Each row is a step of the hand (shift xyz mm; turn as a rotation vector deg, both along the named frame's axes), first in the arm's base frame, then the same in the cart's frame.
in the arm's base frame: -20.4 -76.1 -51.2 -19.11 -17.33 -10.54
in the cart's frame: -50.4 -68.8 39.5 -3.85 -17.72 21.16
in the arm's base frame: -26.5 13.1 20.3 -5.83 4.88 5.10
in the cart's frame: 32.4 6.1 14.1 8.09 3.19 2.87
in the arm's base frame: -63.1 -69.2 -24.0 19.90 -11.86 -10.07
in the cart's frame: -5.8 -72.0 64.3 -20.29 -7.38 -13.11
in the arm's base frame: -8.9 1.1 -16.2 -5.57 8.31 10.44
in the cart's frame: -9.7 2.6 15.6 13.28 5.71 0.22
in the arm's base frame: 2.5 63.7 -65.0 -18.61 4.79 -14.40
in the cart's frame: -44.2 73.2 31.2 -2.88 4.60 23.39
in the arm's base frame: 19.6 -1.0 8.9 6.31 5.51 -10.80
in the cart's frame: -1.5 0.1 -21.5 -11.11 7.96 -0.18
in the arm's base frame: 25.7 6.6 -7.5 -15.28 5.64 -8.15
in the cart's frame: -17.0 11.0 -18.7 1.16 4.85 17.52
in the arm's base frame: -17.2 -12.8 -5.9 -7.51 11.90 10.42
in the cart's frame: 0.2 -13.8 17.4 14.89 8.97 2.07
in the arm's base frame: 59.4 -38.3 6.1 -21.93 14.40 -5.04
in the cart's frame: -29.9 -30.7 -56.5 8.70 12.05 22.20
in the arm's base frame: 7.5 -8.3 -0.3 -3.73 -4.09 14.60
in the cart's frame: -5.4 -7.1 -6.8 13.49 -6.86 -3.85
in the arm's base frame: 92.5 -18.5 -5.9 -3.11 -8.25 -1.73
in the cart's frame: -51.5 -5.1 -79.1 -1.75 -8.19 3.25
